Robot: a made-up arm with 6 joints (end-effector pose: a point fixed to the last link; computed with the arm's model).
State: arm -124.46 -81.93 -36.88 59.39 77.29 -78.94
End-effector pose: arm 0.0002 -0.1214 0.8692 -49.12 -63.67 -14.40
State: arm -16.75 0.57 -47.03 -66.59 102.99 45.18
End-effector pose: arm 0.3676 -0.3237 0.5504 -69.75 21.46 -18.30
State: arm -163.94 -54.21 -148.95 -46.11 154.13 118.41
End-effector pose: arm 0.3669 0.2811 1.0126 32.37 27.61 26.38
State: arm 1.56 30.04 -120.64 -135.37 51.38 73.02
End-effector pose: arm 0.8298 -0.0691 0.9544 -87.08 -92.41 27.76
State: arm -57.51 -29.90 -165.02 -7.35 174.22 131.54
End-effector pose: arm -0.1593 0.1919 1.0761 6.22 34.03 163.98
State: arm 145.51 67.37 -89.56 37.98 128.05 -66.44
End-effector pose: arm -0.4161 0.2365 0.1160 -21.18 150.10 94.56
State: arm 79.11 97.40 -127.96 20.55 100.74 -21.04
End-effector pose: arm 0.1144 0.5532 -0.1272 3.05 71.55 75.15
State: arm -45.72 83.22 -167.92 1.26 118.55 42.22
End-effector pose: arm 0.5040 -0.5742 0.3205 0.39 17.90 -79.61
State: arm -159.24 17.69 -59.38 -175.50 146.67 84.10
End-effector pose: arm -0.5864 -0.1468 0.7202 -125.29 117.52 11.31
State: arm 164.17 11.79 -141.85 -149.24 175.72 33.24
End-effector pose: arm -0.1734 0.1447 1.1512 -1.32 -69.27 -4.86
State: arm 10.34 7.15 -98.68 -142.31 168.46 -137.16
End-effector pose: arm 0.4211 -0.0379 1.0746 -4.81 82.20 9.08
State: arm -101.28 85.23 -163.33 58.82 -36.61 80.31
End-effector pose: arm -0.3274 -0.8594 0.4849 14.35 98.28 58.94
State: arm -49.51 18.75 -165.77 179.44 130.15 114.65
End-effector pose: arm 0.0436 -0.0964 1.2783 80.99 28.65 5.13
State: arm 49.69 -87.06 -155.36 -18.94 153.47 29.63
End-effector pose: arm -0.3415 -0.5621 0.6851 65.55 -81.88 -1.64
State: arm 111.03 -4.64 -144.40 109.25 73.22 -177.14
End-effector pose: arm -0.1442 0.1418 1.4181 -46.15 84.90 0.77
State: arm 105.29 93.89 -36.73 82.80 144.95 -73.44
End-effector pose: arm -0.1627 0.0681 0.0863 40.74 98.79 -28.90
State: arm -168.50 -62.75 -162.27 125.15 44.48 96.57
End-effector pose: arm 0.8618 0.1666 0.9746 25.42 -123.91 -53.27
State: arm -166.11 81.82 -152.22 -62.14 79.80 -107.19
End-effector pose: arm -0.9490 -0.0146 0.3038 54.30 16.19 -40.04
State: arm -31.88 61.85 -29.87 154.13 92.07 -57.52
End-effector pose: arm 0.3035 -0.0815 -0.0422 59.40 -50.85 -126.58
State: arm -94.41 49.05 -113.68 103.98 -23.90 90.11
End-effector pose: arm -0.2049 -0.8355 0.4901 -14.18 46.95 55.45
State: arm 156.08 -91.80 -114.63 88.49 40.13 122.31
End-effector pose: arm 0.7105 -0.3217 0.9909 21.96 162.36 53.50
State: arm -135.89 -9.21 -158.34 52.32 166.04 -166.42
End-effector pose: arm 0.0459 -0.0558 1.1338 6.24 -10.27 89.38
